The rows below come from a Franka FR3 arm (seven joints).
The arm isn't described. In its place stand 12 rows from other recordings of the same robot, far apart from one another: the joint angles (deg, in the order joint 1, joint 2, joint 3, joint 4, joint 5, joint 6, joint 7), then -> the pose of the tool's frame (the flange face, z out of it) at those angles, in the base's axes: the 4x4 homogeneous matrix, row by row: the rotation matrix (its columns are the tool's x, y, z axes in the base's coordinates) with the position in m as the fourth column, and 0 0 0 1 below.
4.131 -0.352 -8.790 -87.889 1.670 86.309 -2.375 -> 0.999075, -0.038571, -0.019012, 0.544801; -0.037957, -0.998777, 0.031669, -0.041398; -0.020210, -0.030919, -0.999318, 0.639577; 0, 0, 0, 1
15.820 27.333 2.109 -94.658 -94.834 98.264 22.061 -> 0.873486, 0.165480, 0.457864, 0.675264; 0.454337, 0.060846, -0.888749, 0.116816; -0.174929, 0.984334, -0.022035, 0.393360; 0, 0, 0, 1
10.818 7.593 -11.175 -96.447 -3.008 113.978 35.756 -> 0.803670, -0.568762, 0.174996, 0.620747; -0.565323, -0.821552, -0.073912, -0.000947; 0.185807, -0.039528, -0.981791, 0.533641; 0, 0, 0, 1
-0.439 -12.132 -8.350 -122.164 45.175 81.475 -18.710 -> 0.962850, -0.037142, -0.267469, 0.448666; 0.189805, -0.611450, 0.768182, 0.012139; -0.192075, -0.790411, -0.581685, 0.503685; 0, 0, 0, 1
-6.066 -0.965 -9.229 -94.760 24.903 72.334 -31.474 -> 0.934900, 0.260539, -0.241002, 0.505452; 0.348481, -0.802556, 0.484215, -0.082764; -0.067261, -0.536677, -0.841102, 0.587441; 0, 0, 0, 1
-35.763 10.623 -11.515 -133.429 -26.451 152.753 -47.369 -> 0.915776, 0.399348, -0.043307, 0.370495; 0.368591, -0.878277, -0.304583, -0.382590; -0.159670, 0.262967, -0.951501, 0.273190; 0, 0, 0, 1
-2.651 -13.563 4.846 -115.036 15.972 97.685 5.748 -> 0.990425, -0.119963, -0.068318, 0.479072; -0.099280, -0.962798, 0.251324, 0.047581; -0.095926, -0.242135, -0.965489, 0.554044; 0, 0, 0, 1
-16.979 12.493 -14.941 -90.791 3.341 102.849 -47.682 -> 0.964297, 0.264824, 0.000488, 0.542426; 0.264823, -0.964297, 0.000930, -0.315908; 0.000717, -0.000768, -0.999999, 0.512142; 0, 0, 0, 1
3.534 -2.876 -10.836 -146.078 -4.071 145.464 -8.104 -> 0.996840, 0.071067, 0.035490, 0.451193; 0.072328, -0.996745, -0.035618, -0.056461; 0.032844, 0.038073, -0.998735, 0.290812; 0, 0, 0, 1
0.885 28.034 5.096 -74.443 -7.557 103.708 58.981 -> 0.615383, -0.787540, 0.032920, 0.702751; -0.783515, -0.615731, -0.083542, 0.049645; 0.086063, 0.025617, -0.995960, 0.466941; 0, 0, 0, 1
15.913 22.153 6.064 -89.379 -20.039 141.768 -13.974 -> 0.561627, 0.619561, 0.548378, 0.664703; 0.729999, -0.683025, 0.024049, 0.256894; 0.389456, 0.386809, -0.835884, 0.483391; 0, 0, 0, 1
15.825 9.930 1.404 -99.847 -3.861 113.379 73.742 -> 0.568959, -0.818680, 0.077775, 0.593316; -0.819013, -0.572631, -0.036211, 0.178655; 0.074181, -0.043096, -0.996313, 0.476630; 0, 0, 0, 1
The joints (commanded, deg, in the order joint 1, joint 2, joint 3, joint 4, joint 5, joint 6, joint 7), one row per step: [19.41 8.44 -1.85 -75.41 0.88 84.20 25.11]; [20.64 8.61 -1.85 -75.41 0.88 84.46 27.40]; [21.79 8.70 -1.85 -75.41 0.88 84.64 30.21]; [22.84 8.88 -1.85 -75.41 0.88 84.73 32.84]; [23.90 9.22 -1.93 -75.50 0.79 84.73 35.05]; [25.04 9.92 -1.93 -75.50 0.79 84.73 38.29]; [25.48 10.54 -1.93 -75.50 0.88 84.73 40.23]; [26.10 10.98 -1.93 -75.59 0.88 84.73 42.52]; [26.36 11.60 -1.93 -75.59 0.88 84.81 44.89]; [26.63 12.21 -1.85 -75.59 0.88 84.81 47.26]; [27.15 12.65 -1.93 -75.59 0.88 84.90 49.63]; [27.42 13.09 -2.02 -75.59 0.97 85.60 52.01]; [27.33 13.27 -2.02 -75.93 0.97 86.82 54.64]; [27.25 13.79 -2.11 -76.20 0.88 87.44 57.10]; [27.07 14.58 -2.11 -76.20 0.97 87.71 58.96]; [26.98 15.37 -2.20 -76.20 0.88 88.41 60.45]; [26.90 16.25 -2.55 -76.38 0.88 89.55 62.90]
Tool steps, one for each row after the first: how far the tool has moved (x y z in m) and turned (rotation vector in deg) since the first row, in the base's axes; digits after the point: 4 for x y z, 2 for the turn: [-0.0027 0.0125 -0.0013 0.03 -0.06 -1.06]; [-0.0059 0.0239 -0.0020 0.07 -0.11 -2.72]; [-0.0087 0.0345 -0.0037 0.04 0.00 -4.30]; [-0.0107 0.0446 -0.0080 -0.23 0.37 -5.54]; [-0.0119 0.0571 -0.0153 -0.58 1.02 -7.64]; [-0.0109 0.0629 -0.0217 -0.82 1.61 -9.13]; [-0.0116 0.0698 -0.0271 -1.13 2.07 -10.80]; [-0.0098 0.0737 -0.0335 -1.46 2.52 -12.92]; [-0.0087 0.0783 -0.0400 -1.85 3.03 -14.94]; [-0.0087 0.0837 -0.0446 -2.13 3.29 -16.86]; [-0.0066 0.0872 -0.0483 -2.00 3.09 -19.06]; [-0.0034 0.0877 -0.0512 -1.65 2.51 -21.80]; [0.0006 0.0875 -0.0581 -1.89 2.56 -24.44]; [0.0049 0.0877 -0.0664 -2.20 3.01 -26.48]; [0.0101 0.0880 -0.0740 -2.40 2.98 -28.15]; [0.0170 0.0867 -0.0836 -2.49 2.82 -31.03]
